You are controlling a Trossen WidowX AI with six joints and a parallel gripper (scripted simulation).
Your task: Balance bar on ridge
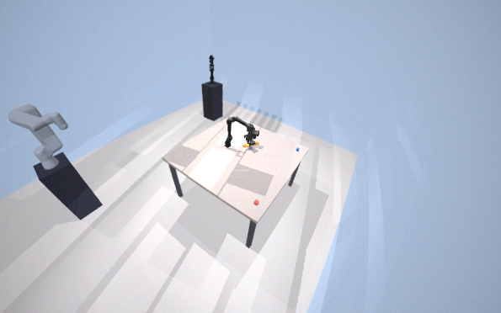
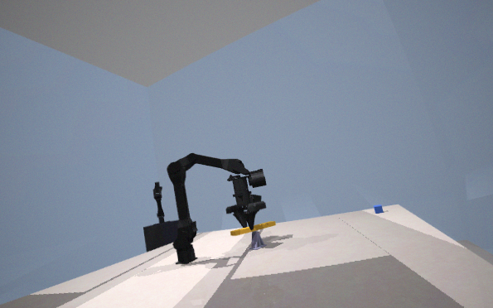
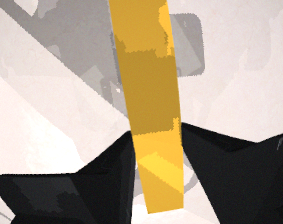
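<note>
Right now my gripper tip is 1 cm short of the yellow bar and 3 cm to the right of it. Also, from my gripper tip: small red cube: 49 cm ahead, 60 cm to the right, 6 cm below; small blue cube: 49 cm ahead, 40 cm to the left, 6 cm below.
</note>
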